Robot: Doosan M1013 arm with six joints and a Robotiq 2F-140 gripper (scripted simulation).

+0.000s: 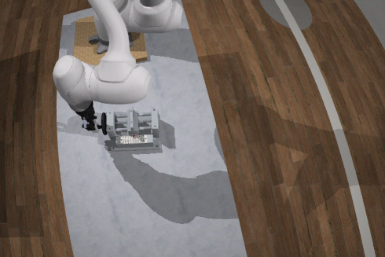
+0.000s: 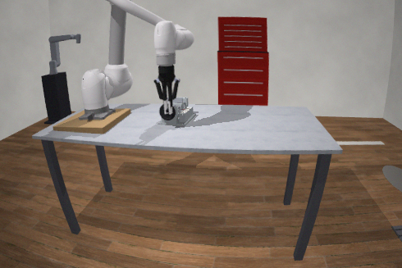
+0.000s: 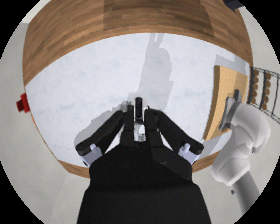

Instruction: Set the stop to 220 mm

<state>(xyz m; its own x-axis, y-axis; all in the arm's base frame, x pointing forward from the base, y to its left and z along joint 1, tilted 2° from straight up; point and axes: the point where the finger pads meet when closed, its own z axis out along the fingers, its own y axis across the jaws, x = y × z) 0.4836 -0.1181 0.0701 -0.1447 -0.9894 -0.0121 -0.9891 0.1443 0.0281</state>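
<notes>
The black handwheel is 20 mm to the left of my hand and 20 mm below it. From my hand the other things lie so: grey stop fixture: 10 mm ahead, 150 mm to the left, 20 mm below.
</notes>
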